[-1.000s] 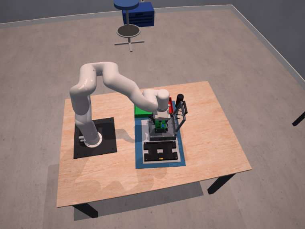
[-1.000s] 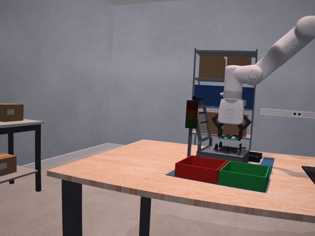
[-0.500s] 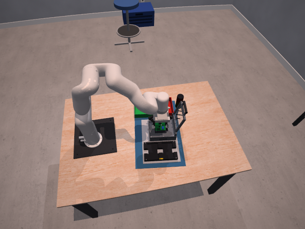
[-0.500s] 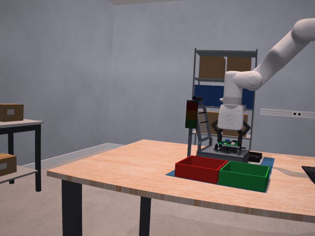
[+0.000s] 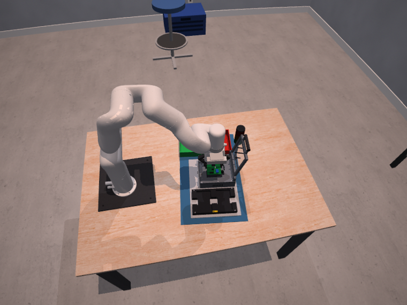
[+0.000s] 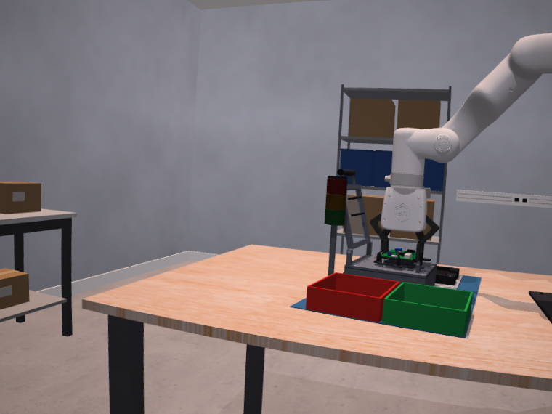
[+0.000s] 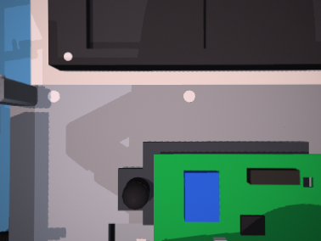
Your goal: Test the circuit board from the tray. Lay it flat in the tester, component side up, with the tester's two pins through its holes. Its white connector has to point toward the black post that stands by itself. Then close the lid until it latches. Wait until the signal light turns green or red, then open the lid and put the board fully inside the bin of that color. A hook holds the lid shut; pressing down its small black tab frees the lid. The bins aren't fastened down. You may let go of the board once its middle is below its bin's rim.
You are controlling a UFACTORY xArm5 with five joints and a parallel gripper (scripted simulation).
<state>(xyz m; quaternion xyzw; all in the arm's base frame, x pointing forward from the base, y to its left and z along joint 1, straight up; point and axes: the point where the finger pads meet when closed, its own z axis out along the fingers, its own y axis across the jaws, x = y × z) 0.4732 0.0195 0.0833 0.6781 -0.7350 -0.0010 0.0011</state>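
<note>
The green circuit board lies right at my hand. The rest, counted from my hand: red bin: 200 mm to the left, 80 mm below, 60 mm ahead; then lid: 130 mm ahead, 90 mm above, 10 mm to the right; then green bin: 210 mm to the left, 90 mm behind, 80 mm below.
</note>
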